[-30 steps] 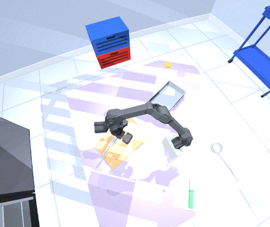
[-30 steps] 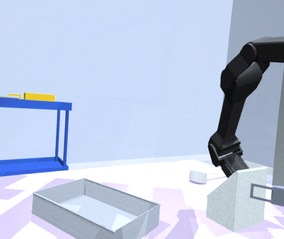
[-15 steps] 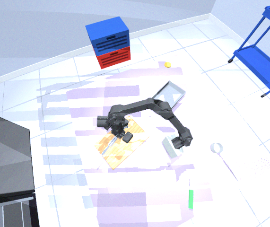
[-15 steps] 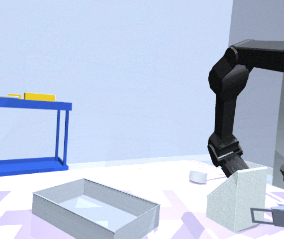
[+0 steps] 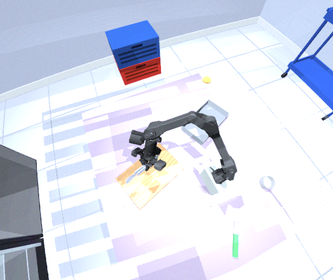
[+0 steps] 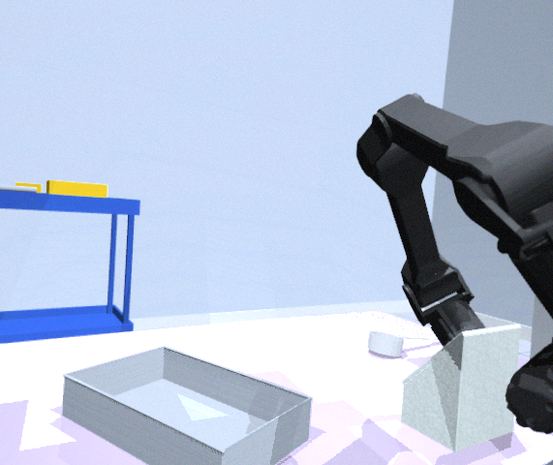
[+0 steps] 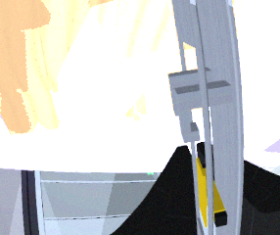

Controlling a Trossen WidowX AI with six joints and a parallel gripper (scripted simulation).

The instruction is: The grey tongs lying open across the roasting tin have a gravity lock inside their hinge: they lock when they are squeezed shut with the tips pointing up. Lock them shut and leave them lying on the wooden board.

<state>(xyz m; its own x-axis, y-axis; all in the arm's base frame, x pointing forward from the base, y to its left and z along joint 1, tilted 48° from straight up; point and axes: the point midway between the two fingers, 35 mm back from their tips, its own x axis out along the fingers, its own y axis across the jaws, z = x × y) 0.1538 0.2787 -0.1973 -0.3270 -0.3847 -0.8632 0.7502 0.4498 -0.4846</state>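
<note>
My gripper tip is 3 cm short of the yellow mark, 2 cm to the left of it and 2 cm below it. Also, from my gripper tip: roasting tin 47 cm to the right, 25 cm ahead, 11 cm below; then wooden board 14 cm below, 1 cm to the right, 1 cm ahead.
</note>
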